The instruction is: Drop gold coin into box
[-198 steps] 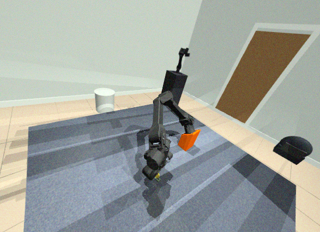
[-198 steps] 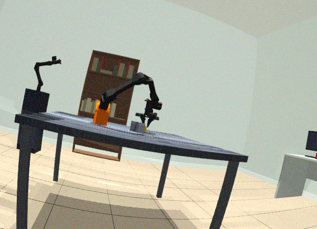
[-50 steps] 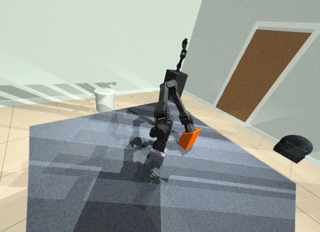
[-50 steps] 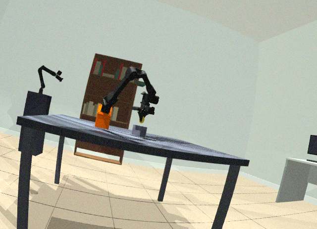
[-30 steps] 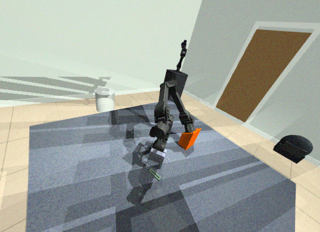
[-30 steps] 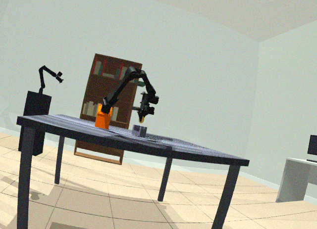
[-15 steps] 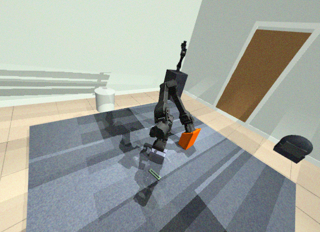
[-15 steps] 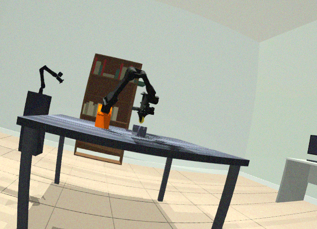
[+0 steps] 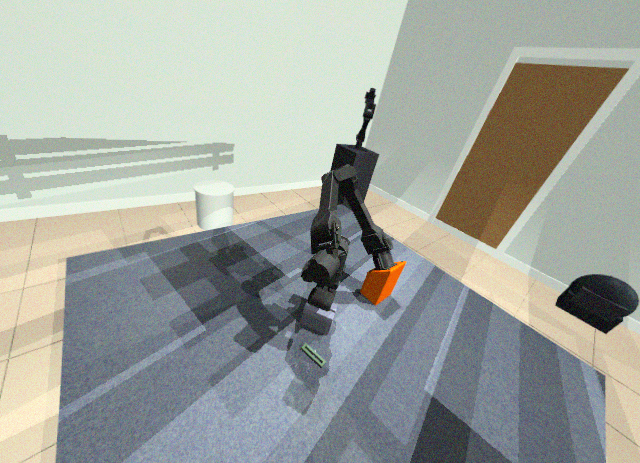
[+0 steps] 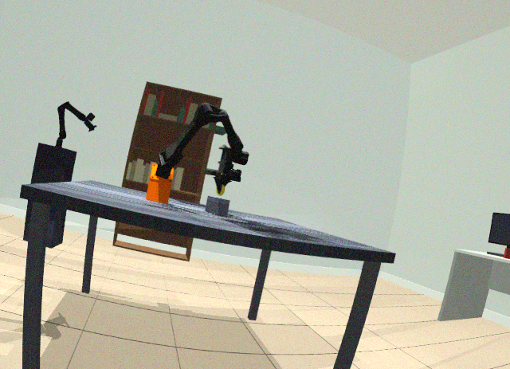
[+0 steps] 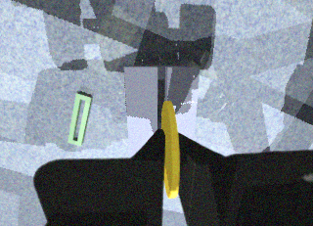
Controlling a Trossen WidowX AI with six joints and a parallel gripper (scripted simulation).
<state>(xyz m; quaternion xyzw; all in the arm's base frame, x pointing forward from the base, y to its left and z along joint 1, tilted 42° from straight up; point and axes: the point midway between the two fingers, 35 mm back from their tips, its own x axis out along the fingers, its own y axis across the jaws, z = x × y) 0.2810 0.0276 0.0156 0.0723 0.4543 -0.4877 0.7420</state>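
The gold coin is 2 cm above my gripper tip.
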